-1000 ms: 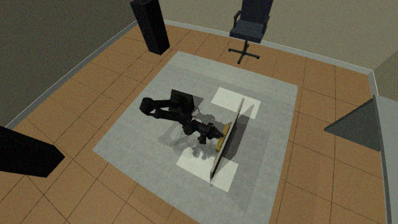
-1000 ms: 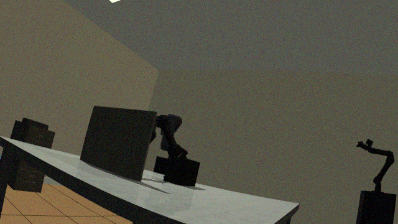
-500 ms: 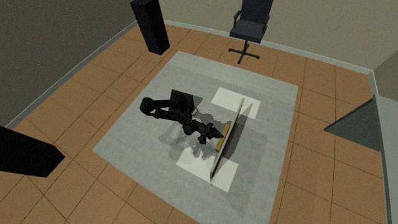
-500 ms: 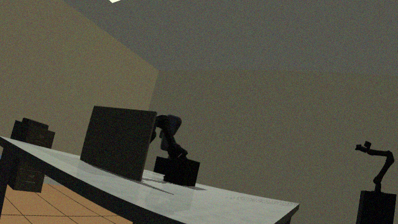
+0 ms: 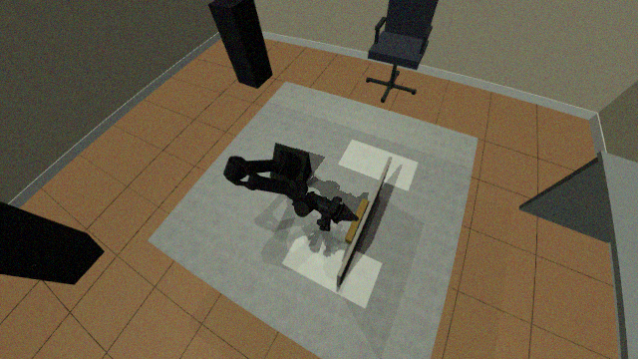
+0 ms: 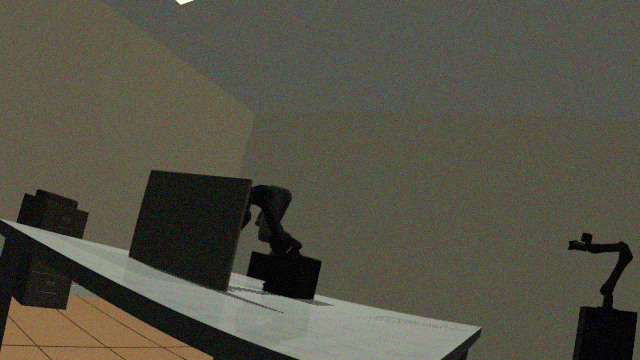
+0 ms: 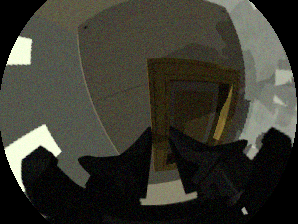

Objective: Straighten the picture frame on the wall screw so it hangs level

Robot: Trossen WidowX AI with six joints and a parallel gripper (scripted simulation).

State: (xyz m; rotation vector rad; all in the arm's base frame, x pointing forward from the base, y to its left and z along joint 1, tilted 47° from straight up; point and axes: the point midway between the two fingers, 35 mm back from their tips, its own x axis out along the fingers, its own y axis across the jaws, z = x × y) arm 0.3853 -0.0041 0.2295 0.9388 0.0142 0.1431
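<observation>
Now: the picture frame 1 cm to the left of my gripper tip and 5 cm below it. Round my gripper tip: thin upright wall panel: 1 cm ahead, 2 cm to the left, 6 cm below.
</observation>
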